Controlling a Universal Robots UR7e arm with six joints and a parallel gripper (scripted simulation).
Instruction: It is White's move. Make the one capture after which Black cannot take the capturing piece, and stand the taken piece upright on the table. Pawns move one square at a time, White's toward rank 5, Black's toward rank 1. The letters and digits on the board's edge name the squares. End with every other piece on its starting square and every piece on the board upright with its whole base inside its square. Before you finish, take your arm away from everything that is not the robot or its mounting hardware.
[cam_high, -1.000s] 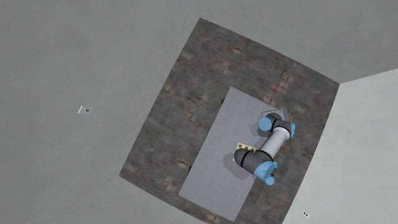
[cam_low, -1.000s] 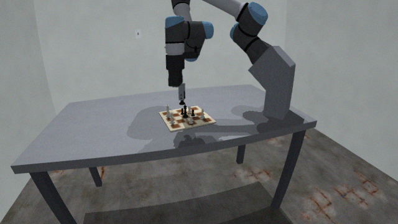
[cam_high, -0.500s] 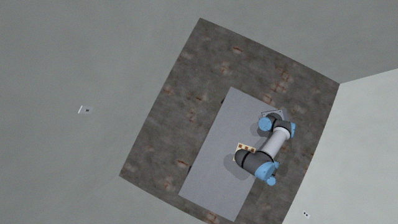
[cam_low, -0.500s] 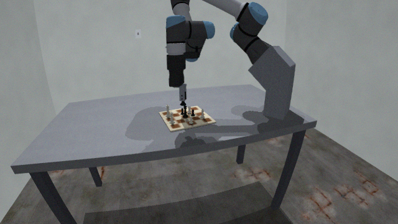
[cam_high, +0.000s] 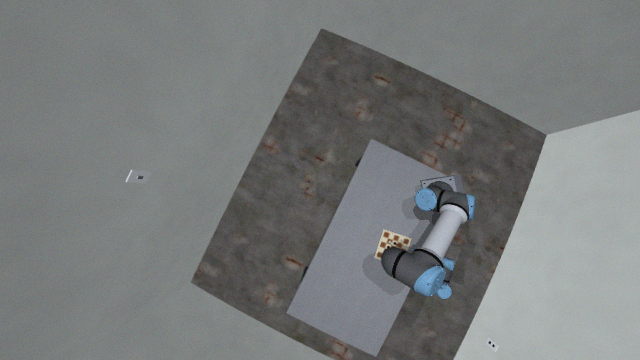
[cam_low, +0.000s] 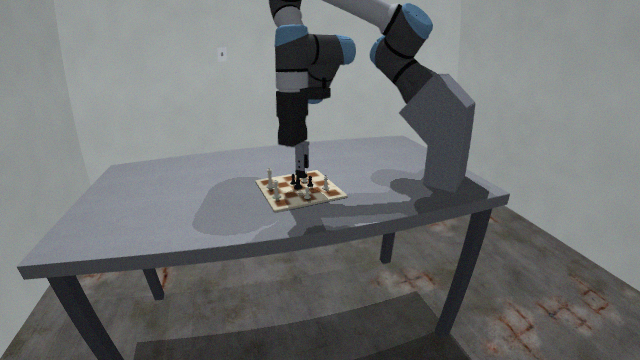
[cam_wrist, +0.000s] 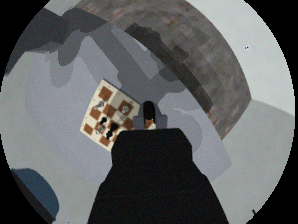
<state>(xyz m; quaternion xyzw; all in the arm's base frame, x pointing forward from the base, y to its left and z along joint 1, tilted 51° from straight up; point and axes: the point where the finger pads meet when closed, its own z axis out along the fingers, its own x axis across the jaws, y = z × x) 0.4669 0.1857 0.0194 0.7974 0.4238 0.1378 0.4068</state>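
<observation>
My gripper is now 140 mm to the left of the small chessboard, 140 mm above it and 30 mm past it.
</observation>
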